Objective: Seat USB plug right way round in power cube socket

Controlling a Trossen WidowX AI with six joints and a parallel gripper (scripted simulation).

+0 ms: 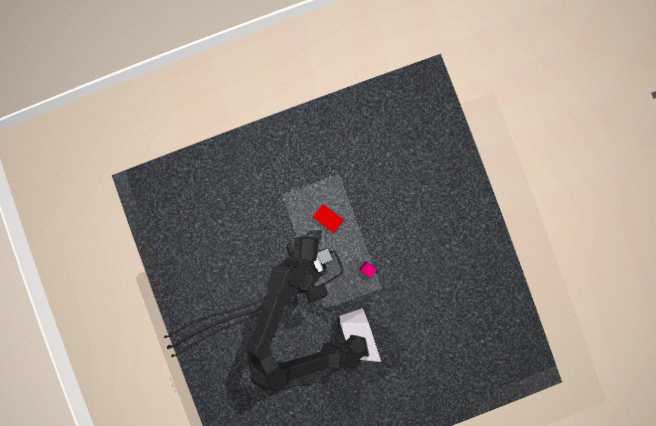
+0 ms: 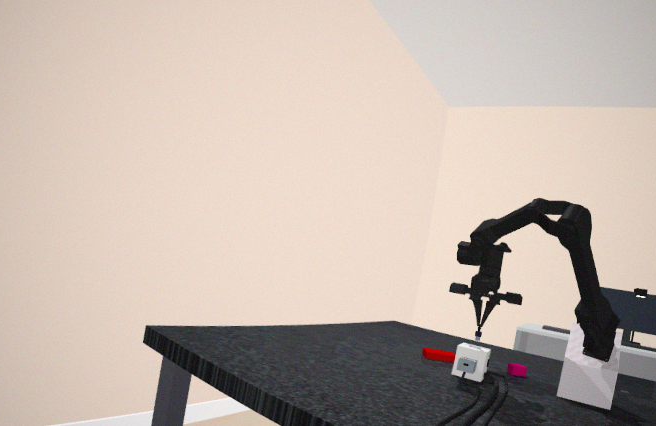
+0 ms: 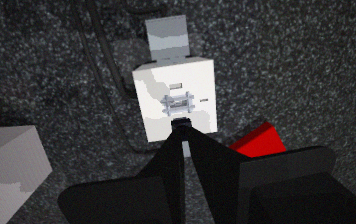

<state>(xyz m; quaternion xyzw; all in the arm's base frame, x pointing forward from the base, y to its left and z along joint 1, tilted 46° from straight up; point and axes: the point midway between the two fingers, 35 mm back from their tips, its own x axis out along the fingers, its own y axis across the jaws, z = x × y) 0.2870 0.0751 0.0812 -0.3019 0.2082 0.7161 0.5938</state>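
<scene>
My gripper tip is now 6 cm above the grey socket. Also, from my gripper tip: red block 14 cm ahead, 10 cm to the right, 12 cm below; magenta block 7 cm behind, 20 cm to the right, 12 cm below; USB plug 2 cm below.
</scene>
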